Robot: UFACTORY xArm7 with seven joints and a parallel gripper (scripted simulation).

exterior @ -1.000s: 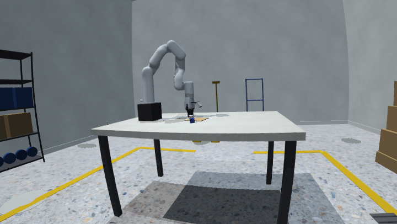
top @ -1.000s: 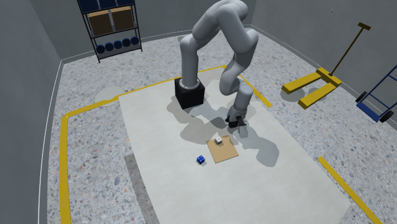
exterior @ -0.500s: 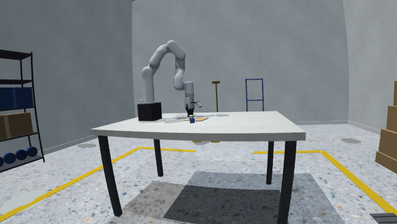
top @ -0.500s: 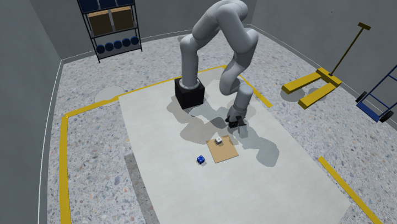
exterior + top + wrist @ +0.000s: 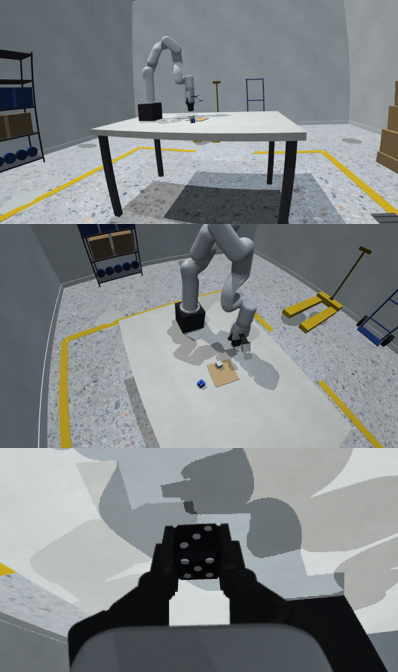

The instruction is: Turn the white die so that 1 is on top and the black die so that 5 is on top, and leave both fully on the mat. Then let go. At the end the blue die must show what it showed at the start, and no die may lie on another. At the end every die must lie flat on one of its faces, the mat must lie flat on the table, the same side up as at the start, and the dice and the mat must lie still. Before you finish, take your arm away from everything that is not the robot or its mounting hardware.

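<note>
Now: the tan mat 150 mm to the right of my hand, 90 mm ahead of it and 70 mm below it. Also, from my hand: black die 10 mm below; then blue die 300 mm to the right, 90 mm ahead, 60 mm below; then white die 150 mm to the right, 50 mm below, 40 mm ahead.
</note>
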